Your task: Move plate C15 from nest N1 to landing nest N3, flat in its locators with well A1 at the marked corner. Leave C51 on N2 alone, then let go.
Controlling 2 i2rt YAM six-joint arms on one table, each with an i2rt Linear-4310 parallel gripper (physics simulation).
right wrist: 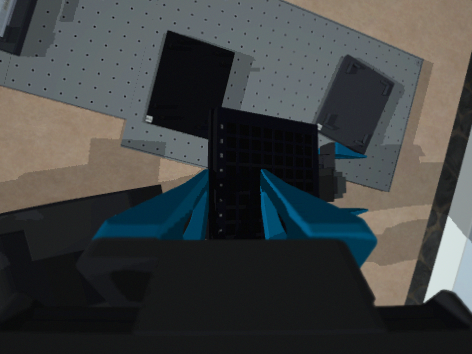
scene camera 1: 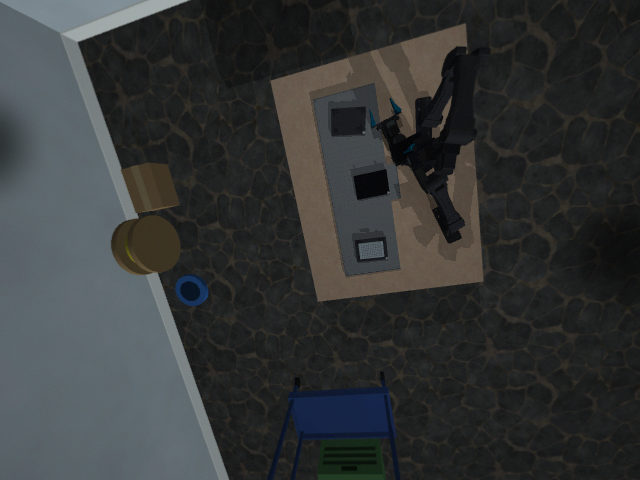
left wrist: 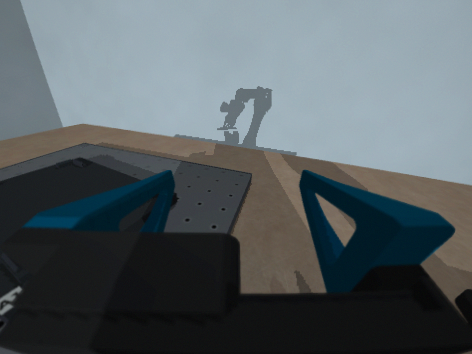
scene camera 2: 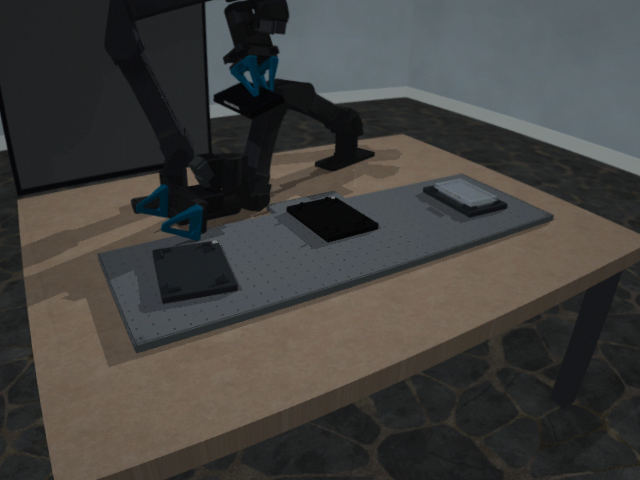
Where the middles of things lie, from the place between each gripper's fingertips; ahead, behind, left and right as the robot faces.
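The black gridded tray (scene camera 2: 237, 98) is 190 mm above my left hand, 240 mm to the left of it and 30 mm behind it. The pale gridded tray (scene camera 2: 459, 190) is 670 mm to the left of my left hand, 220 mm ahead of it and 30 mm below it, and the black nest (scene camera 2: 185, 272) is 40 mm below that same left hand, 150 mm ahead of it and 20 mm to the left of it.
The black nest is 250 mm to the right of my right hand, 170 mm ahead of it and 230 mm below it. The pale gridded tray is 400 mm to the left of my right hand, and it is 220 mm below it and 230 mm ahead of it too. The black gridded tray is 20 mm behind my right hand and 30 mm to the right of it.
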